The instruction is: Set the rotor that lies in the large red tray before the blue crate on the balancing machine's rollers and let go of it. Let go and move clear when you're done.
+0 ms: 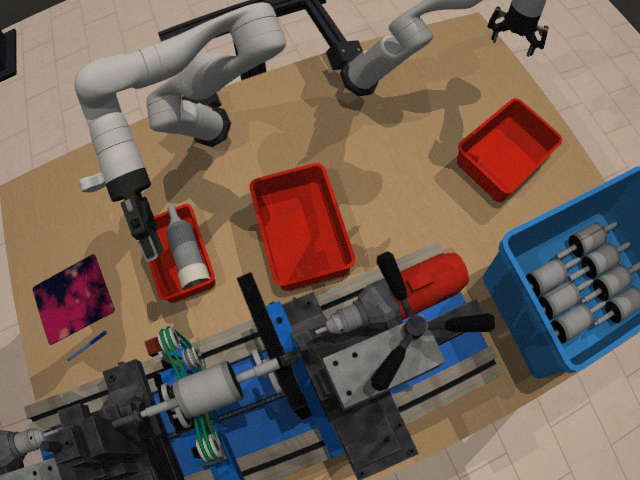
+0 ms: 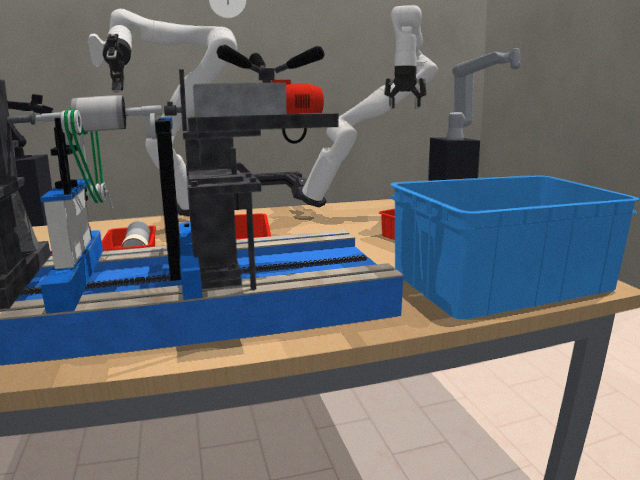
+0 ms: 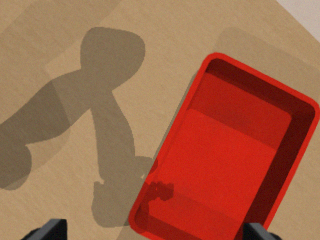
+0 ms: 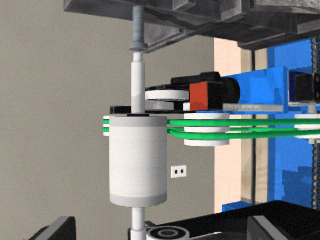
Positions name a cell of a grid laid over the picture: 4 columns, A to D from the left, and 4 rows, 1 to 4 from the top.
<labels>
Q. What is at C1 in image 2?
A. The left gripper.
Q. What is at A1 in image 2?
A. The right gripper.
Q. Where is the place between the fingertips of the right gripper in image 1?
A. A3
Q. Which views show the blue crate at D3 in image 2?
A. Image 1 and image 2 only.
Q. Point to a blue crate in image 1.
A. At D3
</labels>
